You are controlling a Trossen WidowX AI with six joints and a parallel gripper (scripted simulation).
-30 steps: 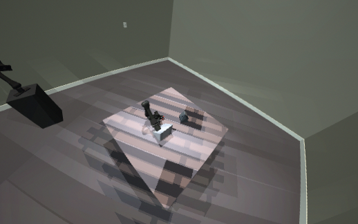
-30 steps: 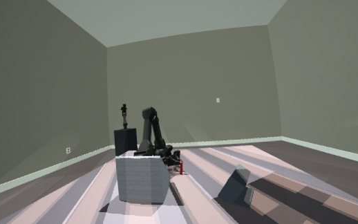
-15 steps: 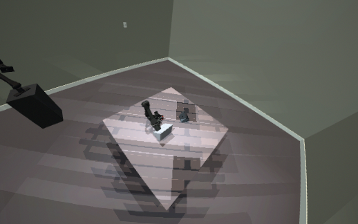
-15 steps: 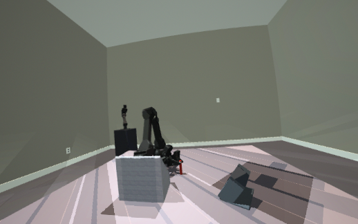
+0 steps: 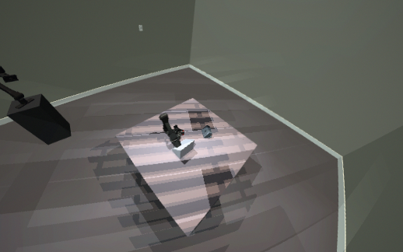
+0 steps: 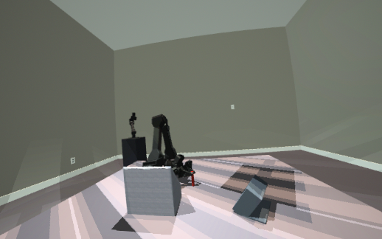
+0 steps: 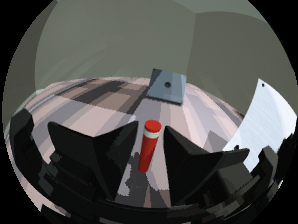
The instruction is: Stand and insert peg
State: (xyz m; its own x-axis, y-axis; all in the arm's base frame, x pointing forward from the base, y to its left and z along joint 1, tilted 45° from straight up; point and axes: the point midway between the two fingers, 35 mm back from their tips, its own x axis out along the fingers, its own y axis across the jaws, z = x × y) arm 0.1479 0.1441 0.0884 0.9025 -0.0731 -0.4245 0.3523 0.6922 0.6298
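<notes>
Right now the red peg is 1 cm behind my gripper tip and 1 cm below it. Also, from my gripper tip: panel (26 cm ahead, 15 cm to the right, 2 cm below).
</notes>
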